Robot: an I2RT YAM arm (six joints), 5 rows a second.
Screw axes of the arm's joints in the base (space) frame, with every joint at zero. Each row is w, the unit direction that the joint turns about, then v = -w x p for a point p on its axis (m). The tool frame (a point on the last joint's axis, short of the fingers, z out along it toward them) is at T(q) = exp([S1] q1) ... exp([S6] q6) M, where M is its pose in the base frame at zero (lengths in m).
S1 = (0, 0, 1, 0, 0, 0)
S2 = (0, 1, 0, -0.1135, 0, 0.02)
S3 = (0, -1, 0, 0.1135, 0, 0.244)
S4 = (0, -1, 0, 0.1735, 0, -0.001)
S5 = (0, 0, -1, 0, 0.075, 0)
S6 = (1, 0, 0, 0, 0.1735, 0)
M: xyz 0.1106 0 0.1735 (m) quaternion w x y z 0.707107 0 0.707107 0
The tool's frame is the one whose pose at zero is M.
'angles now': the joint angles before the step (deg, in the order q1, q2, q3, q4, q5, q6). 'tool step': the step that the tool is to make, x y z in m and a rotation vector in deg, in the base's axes. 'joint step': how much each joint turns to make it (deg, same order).
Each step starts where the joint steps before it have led.
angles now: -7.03 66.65 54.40 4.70 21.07 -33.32
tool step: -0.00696 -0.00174 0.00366 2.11 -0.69 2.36
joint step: -1.01 -1.63 0.00 -1.83 -3.63 1.82
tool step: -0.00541 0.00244 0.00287 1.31 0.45 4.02
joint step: -0.21 -1.36 0.27 -2.44 -4.36 0.64
